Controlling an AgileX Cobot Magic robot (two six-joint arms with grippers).
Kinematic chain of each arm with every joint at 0, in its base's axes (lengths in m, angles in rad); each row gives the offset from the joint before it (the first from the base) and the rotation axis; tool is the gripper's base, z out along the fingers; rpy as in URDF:
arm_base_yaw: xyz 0 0 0.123 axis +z
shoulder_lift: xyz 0 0 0 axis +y
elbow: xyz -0.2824 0 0.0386 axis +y
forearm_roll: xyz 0.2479 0 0.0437 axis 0.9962 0 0.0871
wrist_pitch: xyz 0 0 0 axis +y
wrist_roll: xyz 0.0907 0 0.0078 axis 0.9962 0 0.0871
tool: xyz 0 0 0 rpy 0 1.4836 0
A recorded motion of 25 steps. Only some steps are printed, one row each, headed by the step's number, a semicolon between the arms.
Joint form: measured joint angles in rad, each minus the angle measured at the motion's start. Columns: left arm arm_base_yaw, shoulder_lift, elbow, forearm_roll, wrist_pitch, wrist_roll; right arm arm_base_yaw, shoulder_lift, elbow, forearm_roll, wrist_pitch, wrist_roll.
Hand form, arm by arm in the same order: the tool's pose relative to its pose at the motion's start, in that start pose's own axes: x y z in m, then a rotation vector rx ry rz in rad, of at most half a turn. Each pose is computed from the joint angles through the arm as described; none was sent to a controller.
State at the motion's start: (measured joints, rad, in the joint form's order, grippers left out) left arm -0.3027 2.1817 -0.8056 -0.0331 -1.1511 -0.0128; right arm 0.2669 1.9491 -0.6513 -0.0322 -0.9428 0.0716
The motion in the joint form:
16: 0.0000 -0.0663 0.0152 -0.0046 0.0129 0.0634; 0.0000 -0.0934 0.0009 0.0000 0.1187 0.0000
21: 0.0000 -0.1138 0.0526 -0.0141 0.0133 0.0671; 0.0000 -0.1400 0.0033 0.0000 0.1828 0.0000
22: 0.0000 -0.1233 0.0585 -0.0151 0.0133 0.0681; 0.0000 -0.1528 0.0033 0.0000 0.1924 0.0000
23: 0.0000 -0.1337 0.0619 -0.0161 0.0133 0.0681; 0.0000 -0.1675 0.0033 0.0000 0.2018 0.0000
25: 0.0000 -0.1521 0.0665 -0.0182 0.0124 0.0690; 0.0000 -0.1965 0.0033 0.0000 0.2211 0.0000
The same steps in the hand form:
16: -0.0203 0.0000 -0.0048 -0.0042 -0.0381 0.0598; -0.0189 0.0010 -0.0093 0.0038 0.0260 -0.0023
21: -0.0293 0.0008 -0.0145 -0.0128 -0.0476 0.0590; -0.0270 0.0015 -0.0150 0.0062 0.0458 -0.0033
22: -0.0313 0.0009 -0.0161 -0.0137 -0.0512 0.0594; -0.0301 0.0016 -0.0165 0.0063 0.0426 -0.0036
23: -0.0343 0.0009 -0.0173 -0.0147 -0.0581 0.0587; -0.0338 0.0019 -0.0183 0.0062 0.0373 -0.0039
25: -0.0399 0.0010 -0.0192 -0.0167 -0.0728 0.0582; -0.0409 0.0023 -0.0219 0.0062 0.0276 -0.0046

